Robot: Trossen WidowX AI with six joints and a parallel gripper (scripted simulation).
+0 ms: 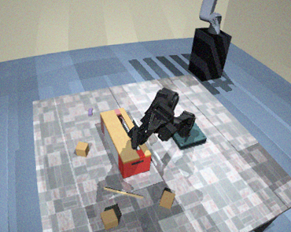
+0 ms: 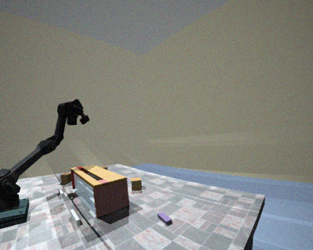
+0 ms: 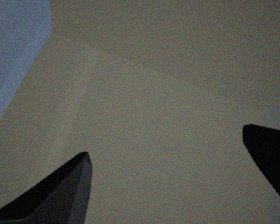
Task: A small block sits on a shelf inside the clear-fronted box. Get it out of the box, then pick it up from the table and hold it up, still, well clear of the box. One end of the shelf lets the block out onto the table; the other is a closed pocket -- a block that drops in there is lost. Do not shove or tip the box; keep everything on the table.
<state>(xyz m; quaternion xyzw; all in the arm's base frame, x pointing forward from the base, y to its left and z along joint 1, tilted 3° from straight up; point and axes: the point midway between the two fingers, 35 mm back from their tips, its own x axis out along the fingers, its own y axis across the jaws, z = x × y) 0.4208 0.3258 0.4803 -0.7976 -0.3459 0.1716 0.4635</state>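
The box lies 140 mm behind my gripper tip, 410 mm to the right of it and 430 mm below it. Also, from my gripper tip: thin stick 140 mm to the right, 490 mm below; then tan block 130 mm behind, 380 mm to the right, 400 mm below.
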